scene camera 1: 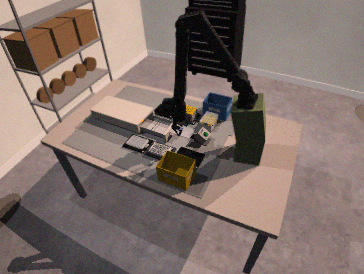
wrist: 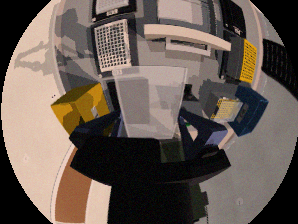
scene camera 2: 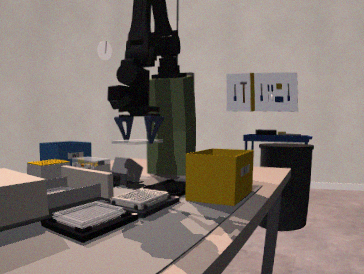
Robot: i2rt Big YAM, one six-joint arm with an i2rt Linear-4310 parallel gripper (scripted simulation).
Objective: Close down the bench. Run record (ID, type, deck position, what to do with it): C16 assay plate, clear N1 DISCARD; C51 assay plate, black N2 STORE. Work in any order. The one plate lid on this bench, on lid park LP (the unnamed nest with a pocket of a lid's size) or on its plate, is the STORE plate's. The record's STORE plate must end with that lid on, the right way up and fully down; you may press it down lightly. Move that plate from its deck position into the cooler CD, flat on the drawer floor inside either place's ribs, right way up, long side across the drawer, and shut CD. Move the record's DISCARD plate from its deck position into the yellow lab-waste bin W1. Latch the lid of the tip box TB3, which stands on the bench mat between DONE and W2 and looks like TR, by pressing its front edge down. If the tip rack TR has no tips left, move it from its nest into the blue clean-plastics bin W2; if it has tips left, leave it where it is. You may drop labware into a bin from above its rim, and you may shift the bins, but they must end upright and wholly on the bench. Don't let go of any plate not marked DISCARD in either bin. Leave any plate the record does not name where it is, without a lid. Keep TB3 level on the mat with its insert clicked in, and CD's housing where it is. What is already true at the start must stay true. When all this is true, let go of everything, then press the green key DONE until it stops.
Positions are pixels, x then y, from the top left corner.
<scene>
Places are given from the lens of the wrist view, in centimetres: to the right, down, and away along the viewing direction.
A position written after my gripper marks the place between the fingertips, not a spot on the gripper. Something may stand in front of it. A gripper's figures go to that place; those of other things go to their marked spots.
my gripper [wrist: 150, 111]: 0, 0, 13
yellow bin W1 [wrist: 89, 99]: -16, -3, 19
</scene>
